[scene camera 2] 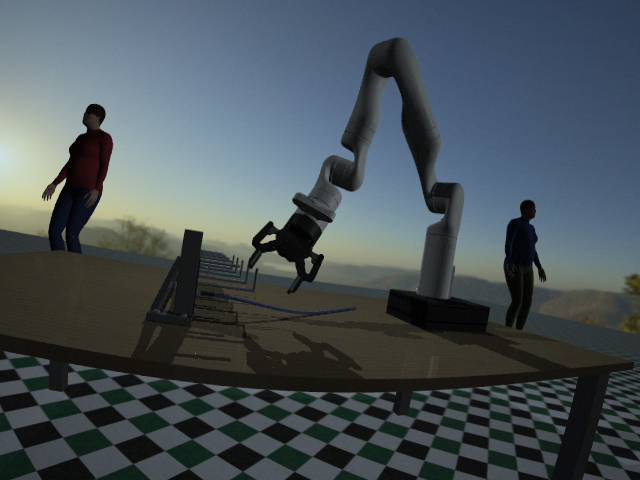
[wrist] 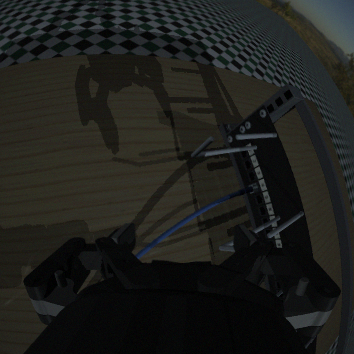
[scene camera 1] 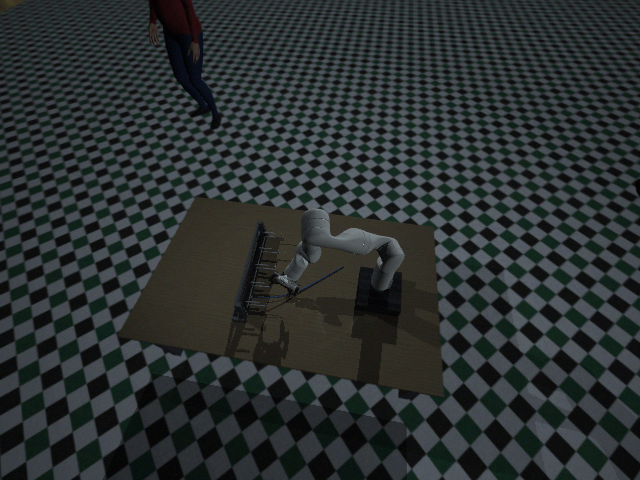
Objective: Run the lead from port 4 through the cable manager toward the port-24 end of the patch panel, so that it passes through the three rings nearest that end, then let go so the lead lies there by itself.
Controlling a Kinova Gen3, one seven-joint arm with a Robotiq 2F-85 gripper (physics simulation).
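Note:
The blue lead (scene camera 1: 320,280) (scene camera 2: 279,310) (wrist: 192,216) is plugged in near one end of the patch panel (scene camera 1: 250,268) (scene camera 2: 188,276) (wrist: 292,200). It runs away from the panel toward the robot's base, and its far end is free. In the wrist view it leaves between two rings; I see no part of it running along the ring row. The cable manager's rings (scene camera 2: 256,279) (wrist: 225,151) stick out from the panel as thin metal bars. My gripper (scene camera 1: 284,285) (scene camera 2: 271,277) (wrist: 183,235) is open and empty, above the lead, close to the rings. Port numbers are too small to read.
The robot's black base block (scene camera 1: 364,297) (scene camera 2: 413,312) stands on the wooden table (scene camera 1: 206,330) (scene camera 2: 310,379), beyond the lead's free end. A person in red (scene camera 1: 180,51) (scene camera 2: 90,160) and a person in blue (scene camera 2: 521,245) stand away from the table.

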